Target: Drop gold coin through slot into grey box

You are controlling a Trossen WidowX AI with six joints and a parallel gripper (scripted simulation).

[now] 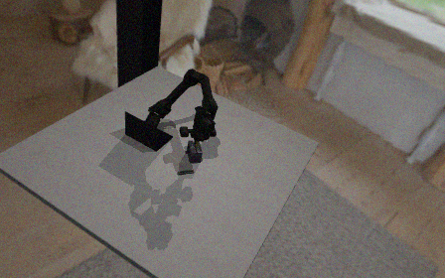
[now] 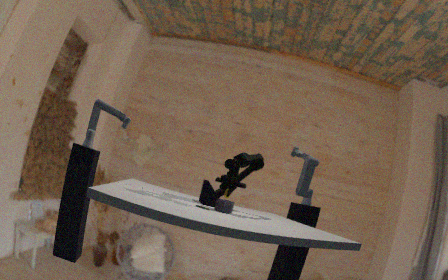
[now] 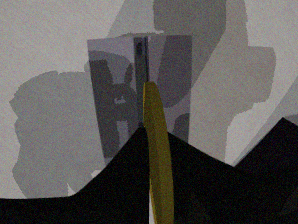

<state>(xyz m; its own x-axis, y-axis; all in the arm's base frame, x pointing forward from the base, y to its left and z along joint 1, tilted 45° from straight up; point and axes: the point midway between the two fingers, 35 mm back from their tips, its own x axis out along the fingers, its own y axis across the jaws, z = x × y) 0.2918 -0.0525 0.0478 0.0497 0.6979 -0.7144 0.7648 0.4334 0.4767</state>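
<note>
My gripper tip is 2 cm below the gold coin.
</note>
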